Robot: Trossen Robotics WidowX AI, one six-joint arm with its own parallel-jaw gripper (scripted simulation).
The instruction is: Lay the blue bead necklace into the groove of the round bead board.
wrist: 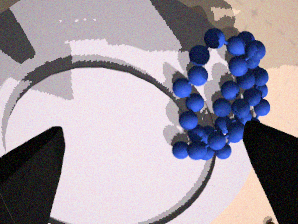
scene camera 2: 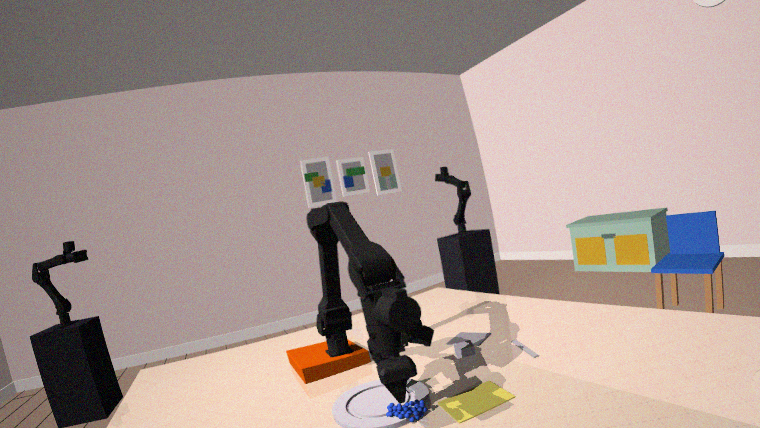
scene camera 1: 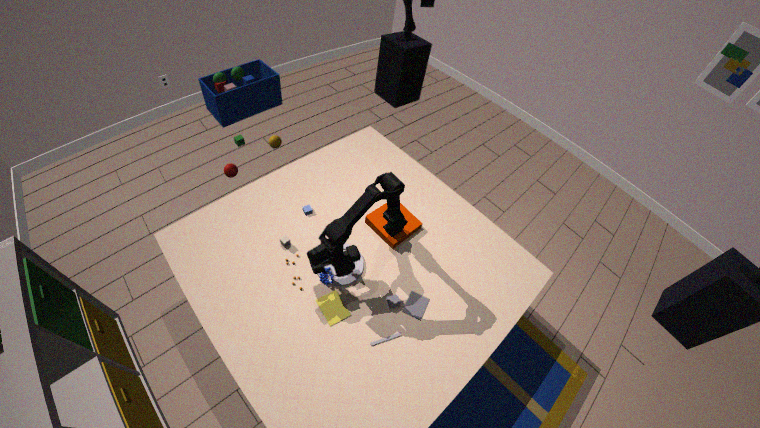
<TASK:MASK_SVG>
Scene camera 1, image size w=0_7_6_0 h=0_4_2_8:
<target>gripper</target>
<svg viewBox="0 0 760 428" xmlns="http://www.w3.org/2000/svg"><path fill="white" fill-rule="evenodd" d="M357 246L348 246L346 251L342 251L340 255L330 255L328 260L323 261L317 266L314 266L309 260L313 273L324 272L326 274L324 266L330 264L335 268L338 277L353 272L355 270L354 262L359 261L361 258Z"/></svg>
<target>yellow sheet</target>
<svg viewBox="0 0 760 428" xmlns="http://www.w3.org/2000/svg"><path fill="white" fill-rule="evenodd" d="M336 290L316 300L330 326L351 316Z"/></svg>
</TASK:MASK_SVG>
